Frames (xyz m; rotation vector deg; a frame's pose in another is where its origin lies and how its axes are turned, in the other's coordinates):
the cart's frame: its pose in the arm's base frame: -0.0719 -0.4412 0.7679 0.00 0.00 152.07
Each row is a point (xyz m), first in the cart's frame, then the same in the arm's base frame.
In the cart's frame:
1: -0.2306 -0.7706 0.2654
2: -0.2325 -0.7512 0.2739
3: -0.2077 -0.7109 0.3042
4: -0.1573 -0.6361 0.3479
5: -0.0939 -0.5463 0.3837
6: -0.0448 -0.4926 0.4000
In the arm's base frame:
1: 0.4928 0.1316 1.0333
2: 0.4854 0.1136 1.0418
3: 0.4446 0.0896 1.0721
4: 0.3650 0.0471 1.1158
5: 0.2669 -0.0025 1.1516
6: 0.1984 -0.0270 1.1679

